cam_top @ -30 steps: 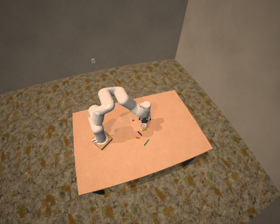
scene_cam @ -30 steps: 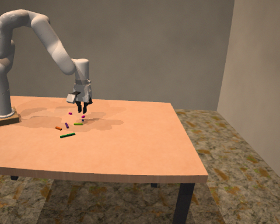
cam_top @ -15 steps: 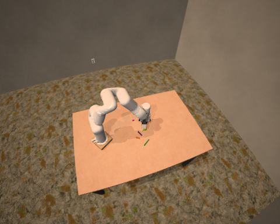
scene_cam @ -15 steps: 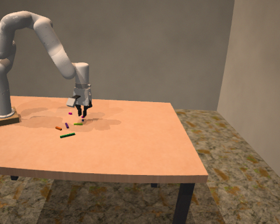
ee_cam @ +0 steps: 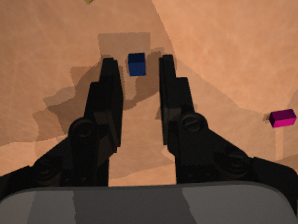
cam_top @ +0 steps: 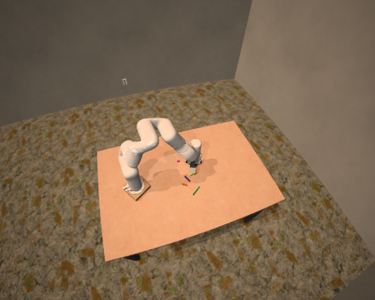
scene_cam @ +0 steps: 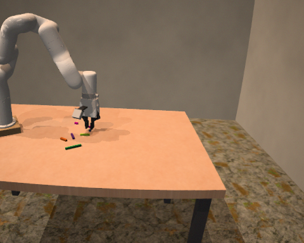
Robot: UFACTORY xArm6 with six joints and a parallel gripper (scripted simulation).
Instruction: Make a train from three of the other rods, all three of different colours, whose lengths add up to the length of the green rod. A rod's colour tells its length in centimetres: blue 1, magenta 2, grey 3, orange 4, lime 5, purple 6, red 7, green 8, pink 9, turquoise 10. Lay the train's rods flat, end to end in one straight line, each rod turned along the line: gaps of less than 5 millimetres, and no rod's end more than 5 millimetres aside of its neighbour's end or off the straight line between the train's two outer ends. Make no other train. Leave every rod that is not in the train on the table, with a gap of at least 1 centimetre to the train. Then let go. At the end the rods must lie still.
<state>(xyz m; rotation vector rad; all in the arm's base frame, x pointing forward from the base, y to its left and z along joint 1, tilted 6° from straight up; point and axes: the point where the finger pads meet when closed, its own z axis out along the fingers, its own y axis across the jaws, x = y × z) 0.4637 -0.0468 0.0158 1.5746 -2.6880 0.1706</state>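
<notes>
Now: the blue rod 30 mm below my hand. From my hand the other things lie so: orange rod 130 mm behind, 100 mm to the right, 30 mm below; lime rod 50 mm to the right, 30 mm below, 30 mm behind; purple rod 90 mm behind, 60 mm to the right, 30 mm below.
</notes>
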